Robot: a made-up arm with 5 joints. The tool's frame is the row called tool.
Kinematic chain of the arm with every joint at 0, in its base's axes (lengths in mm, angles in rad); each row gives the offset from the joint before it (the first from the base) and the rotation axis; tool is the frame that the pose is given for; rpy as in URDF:
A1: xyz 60 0 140 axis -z
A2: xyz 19 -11 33 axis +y
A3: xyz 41 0 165 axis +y
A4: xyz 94 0 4 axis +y
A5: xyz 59 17 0 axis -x
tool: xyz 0 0 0 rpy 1.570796 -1.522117 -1.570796
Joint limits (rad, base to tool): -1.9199..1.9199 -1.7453..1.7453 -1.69..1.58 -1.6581..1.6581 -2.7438..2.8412
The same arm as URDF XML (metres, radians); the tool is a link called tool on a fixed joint. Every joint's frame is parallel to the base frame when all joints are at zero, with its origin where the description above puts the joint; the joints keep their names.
<robot name="arm">
<joint name="A1" type="revolute"><parent link="base_link"/><child link="link1"/><origin xyz="0.06 0 0.14"/><axis xyz="0 0 -1"/><limit lower="-1.9199" upper="1.9199"/></joint>
<joint name="A2" type="revolute"><parent link="link1"/><child link="link2"/><origin xyz="0.019 -0.011 0.033"/><axis xyz="0 1 0"/><limit lower="-1.7453" upper="1.7453"/></joint>
<joint name="A3" type="revolute"><parent link="link2"/><child link="link3"/><origin xyz="0.041 0 0.165"/><axis xyz="0 1 0"/><limit lower="-1.69" upper="1.58"/></joint>
<joint name="A4" type="revolute"><parent link="link3"/><child link="link4"/><origin xyz="0.094 0 0.004"/><axis xyz="0 1 0"/><limit lower="-1.6581" upper="1.6581"/></joint>
<joint name="A5" type="revolute"><parent link="link4"/><child link="link5"/><origin xyz="0.059 0.017 0"/><axis xyz="-1 0 0"/><limit lower="-2.7438" upper="2.8412"/></joint>
<joint name="tool_fixed" type="fixed"><parent link="link5"/><child link="tool"/><origin xyz="0 0 0" rpy="1.5708 -1.5221 -1.5708"/></joint>
<link name="base_link"/>
<link name="link1"/>
<link name="link2"/>
<link name="link3"/>
<link name="link4"/>
<link name="link5"/>
<link name="tool"/>
</robot>

